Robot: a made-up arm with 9 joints. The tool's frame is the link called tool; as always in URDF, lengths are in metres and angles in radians.
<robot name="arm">
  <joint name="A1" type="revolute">
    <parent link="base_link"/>
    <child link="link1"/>
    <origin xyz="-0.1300 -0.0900 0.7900" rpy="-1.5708 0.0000 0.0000"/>
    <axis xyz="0 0 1"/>
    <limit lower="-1.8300" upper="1.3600" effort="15" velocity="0.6"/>
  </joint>
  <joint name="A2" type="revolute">
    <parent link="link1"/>
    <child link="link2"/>
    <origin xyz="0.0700 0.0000 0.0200" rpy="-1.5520 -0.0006 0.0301"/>
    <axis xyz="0 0 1"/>
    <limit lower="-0.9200" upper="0.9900" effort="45" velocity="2.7"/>
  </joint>
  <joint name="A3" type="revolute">
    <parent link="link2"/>
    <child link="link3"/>
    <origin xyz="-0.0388 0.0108 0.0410" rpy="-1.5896 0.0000 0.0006"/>
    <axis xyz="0 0 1"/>
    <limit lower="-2.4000" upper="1.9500" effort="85" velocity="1.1"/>
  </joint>
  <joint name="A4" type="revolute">
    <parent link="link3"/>
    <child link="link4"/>
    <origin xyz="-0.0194 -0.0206 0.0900" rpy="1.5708 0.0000 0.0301"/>
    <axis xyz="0 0 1"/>
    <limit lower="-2.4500" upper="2.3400" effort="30" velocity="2.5"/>
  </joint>
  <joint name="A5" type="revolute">
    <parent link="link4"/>
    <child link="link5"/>
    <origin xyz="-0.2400 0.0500 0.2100" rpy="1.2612 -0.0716 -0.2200"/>
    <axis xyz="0 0 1"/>
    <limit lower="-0.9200" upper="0.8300" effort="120" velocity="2.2"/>
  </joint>
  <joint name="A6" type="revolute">
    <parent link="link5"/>
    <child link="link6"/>
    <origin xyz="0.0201 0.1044 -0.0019" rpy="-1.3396 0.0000 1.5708"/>
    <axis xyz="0 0 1"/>
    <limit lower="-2.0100" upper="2.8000" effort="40" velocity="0.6"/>
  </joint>
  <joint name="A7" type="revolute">
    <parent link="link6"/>
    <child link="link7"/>
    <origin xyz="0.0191 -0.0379 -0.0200" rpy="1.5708 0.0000 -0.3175"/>
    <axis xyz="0 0 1"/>
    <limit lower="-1.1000" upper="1.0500" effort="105" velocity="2.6"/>
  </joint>
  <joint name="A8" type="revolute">
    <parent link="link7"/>
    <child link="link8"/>
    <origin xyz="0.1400 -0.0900 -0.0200" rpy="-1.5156 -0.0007 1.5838"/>
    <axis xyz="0 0 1"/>
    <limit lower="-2.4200" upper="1.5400" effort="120" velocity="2"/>
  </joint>
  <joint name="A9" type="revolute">
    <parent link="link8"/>
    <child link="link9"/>
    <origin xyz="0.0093 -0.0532 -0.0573" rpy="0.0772 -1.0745 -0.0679"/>
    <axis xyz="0 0 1"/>
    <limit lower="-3.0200" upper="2.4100" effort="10" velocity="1.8"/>
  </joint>
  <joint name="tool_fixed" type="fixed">
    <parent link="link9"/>
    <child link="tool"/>
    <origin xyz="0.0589 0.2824 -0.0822" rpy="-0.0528 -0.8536 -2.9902"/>
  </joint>
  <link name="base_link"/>
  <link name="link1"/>
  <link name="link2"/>
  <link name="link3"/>
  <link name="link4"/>
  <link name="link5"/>
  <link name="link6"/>
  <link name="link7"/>
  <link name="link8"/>
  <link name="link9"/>
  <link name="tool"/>
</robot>
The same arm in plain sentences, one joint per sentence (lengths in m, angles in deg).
The arm has nine revolute joints in a row. What follows holds with every joint at zero, and every direction is one of the base frame's.
The first joint is mounted 0.13 m along -x and 0.09 m along -y and 0.79 m along +z from the base frame's origin and turns about +y, from -104.85 to 77.92 deg.
The second joint is mounted 0.07 m along +x and 0.02 m along +y from the first joint and turns about the direction (-0.030099, 0.018799, -0.99937), from -52.71 to 56.72 deg.
The third joint is mounted 0.04 m along -x and 0.0101 m along -y and 0.04 m along -z from the second joint and turns about -y, from -137.51 to 111.73 deg.
The fourth joint is mounted 0.02 m along -x and 0.09 m along -y and 0.02 m along -z from the third joint and turns about -z, from -140.37 to 134.07 deg.
The fifth joint is mounted 0.24 m along -x and 0.05 m along -y and 0.21 m along -z from the fourth joint and turns about the direction (-0.22911, 0.924741, -0.303913), from -52.71 to 47.56 deg.
The sixth joint is mounted 0.02 m along +x and 0.03 m along -y and 0.1 m along -z from the fifth joint and turns about -x, from -115.16 to 160.43 deg.
The seventh joint is mounted 0.02 m along +x and 0.03 m along +y and 0.03 m along -z from the sixth joint and turns about +y, from -63.03 to 60.16 deg.
The eighth joint is mounted 0.09 m along +x and 0.02 m along -y and 0.14 m along -z from the seventh joint and turns about the direction (0.013, 0.055199, 0.998391), from -138.66 to 88.24 deg.
The ninth joint is mounted 0.01 m along -x and 0.05 m along +y and 0.06 m along -z from the eighth joint and turns about the direction (0.886057, 0.042998, 0.461578), from -173.03 to 138.08 deg.
The tool frame, which is the frame that the pose is given for, is mounted 0.1 m along -x and 0.28 m along -y and 0.04 m along +z from the ninth joint; its axes are the base frame's turned by roll -0.53, pitch 13.56 and yaw 4.63 deg (as in URDF: about the fixed x, then y, then z).

